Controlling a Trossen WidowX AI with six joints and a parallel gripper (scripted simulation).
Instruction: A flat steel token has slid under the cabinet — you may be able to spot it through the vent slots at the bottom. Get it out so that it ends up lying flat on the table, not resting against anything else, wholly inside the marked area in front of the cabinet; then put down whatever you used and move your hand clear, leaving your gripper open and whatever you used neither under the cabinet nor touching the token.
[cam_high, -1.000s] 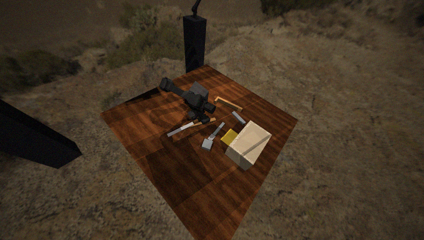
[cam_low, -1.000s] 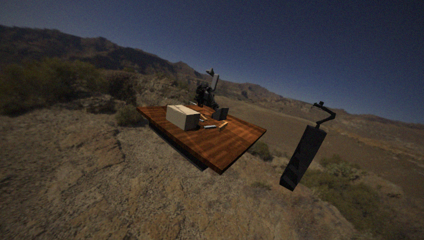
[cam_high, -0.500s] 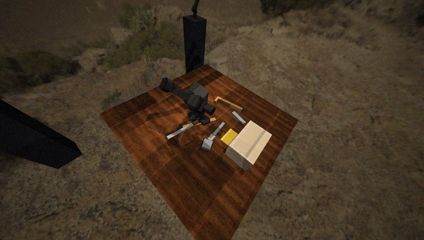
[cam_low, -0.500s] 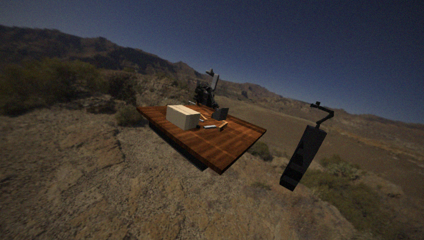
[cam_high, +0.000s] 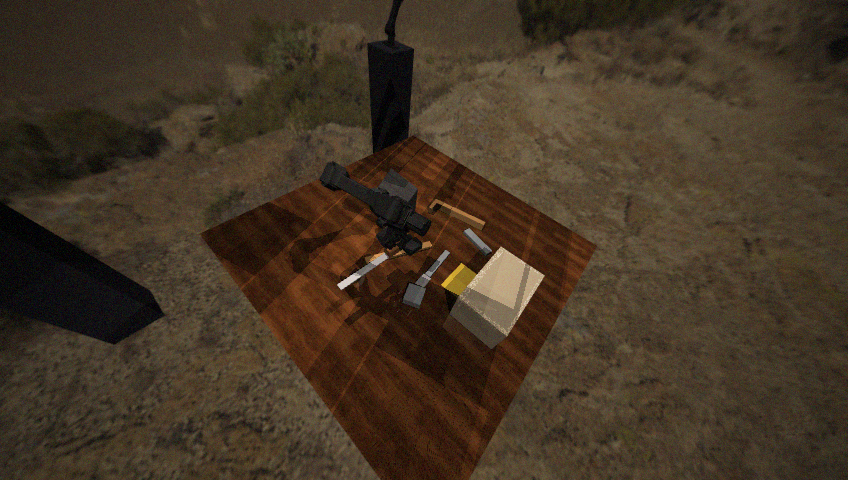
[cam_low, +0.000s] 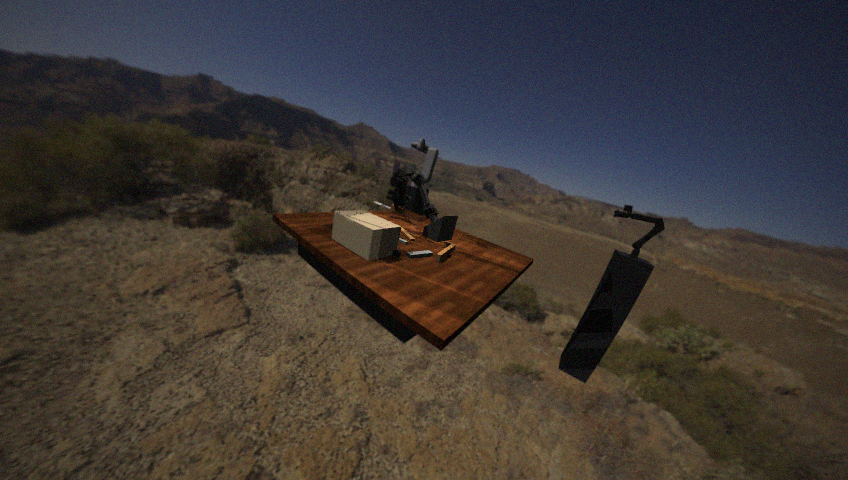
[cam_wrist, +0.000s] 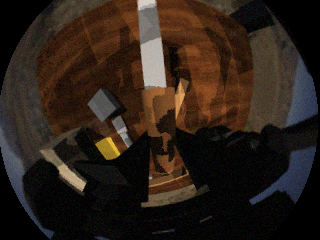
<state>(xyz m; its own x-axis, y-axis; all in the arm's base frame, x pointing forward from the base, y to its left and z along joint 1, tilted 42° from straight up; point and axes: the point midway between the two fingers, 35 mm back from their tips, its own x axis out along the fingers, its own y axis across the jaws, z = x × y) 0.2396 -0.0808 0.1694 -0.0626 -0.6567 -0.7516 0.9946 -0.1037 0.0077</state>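
Now: gripper tip 40 mm past the wooden stick, 60 mm to the right of it and 140 mm above it. From my gripper tip the other things lie so: grey block: 150 mm ahead, 50 mm to the right, 130 mm below; then grey scraper: 120 mm ahead, 80 mm to the left, 140 mm below; then grey bar: 170 mm ahead, 360 mm to the left, 130 mm below.
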